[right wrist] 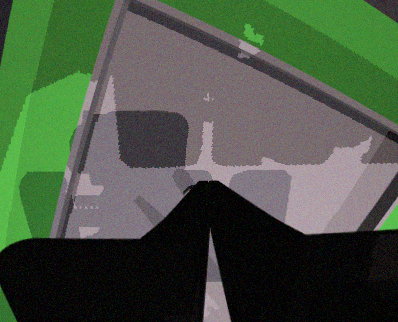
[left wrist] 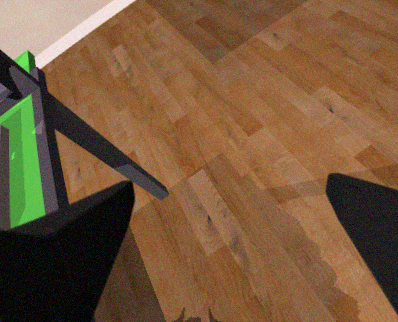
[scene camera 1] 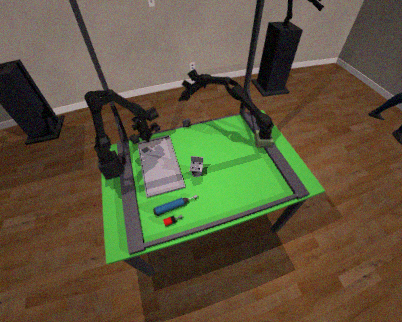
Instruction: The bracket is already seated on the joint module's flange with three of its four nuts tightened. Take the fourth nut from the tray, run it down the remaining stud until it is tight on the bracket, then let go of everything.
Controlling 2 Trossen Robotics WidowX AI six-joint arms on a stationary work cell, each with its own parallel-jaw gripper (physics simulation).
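Observation:
The joint module with its bracket [scene camera 1: 197, 166] stands near the table's middle; its nuts and stud are too small to tell apart. The pale grey tray [scene camera 1: 164, 185] [right wrist: 165, 65] lies to its left. My right gripper [scene camera 1: 145, 136] [right wrist: 207, 190] is over the tray's far end, shut, its fingertips meeting. A small dark edge, apparently the nut [right wrist: 188, 189], shows beside the fingertips in the right wrist view, mostly hidden by them; nothing is seen held. My left gripper [scene camera 1: 184, 95] [left wrist: 229, 186] is open and empty, raised beyond the table's far edge.
A blue-handled tool [scene camera 1: 171, 206] and a smaller red-and-black tool [scene camera 1: 168, 221] lie in front of the tray. A small dark block [scene camera 1: 186, 122] is at the table's far edge. Dark frame rails [scene camera 1: 131, 220] border the green table [scene camera 1: 235, 175].

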